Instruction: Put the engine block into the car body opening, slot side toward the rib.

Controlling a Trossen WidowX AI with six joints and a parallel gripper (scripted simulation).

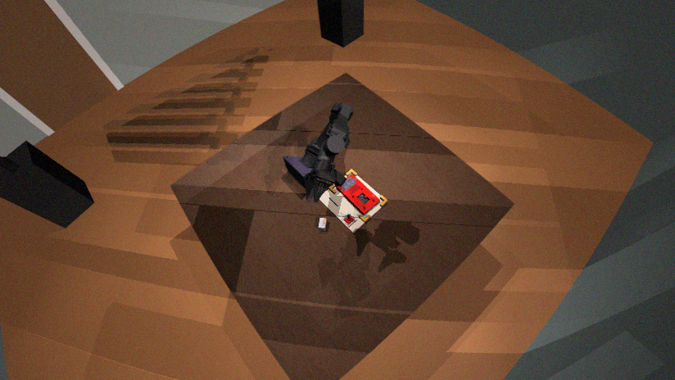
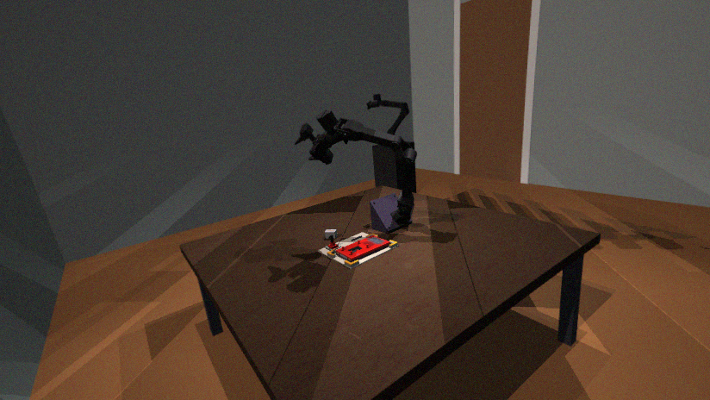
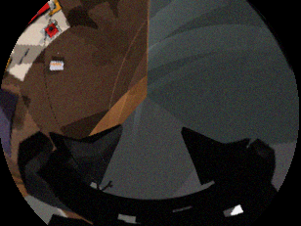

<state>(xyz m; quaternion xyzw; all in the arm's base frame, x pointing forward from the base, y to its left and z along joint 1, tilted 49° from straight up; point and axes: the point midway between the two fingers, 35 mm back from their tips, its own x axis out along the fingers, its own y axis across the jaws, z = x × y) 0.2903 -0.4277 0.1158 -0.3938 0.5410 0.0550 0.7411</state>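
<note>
My gripper tip is 6 cm past the grey engine block, 6 cm to the right of it and 39 cm above it.
</note>
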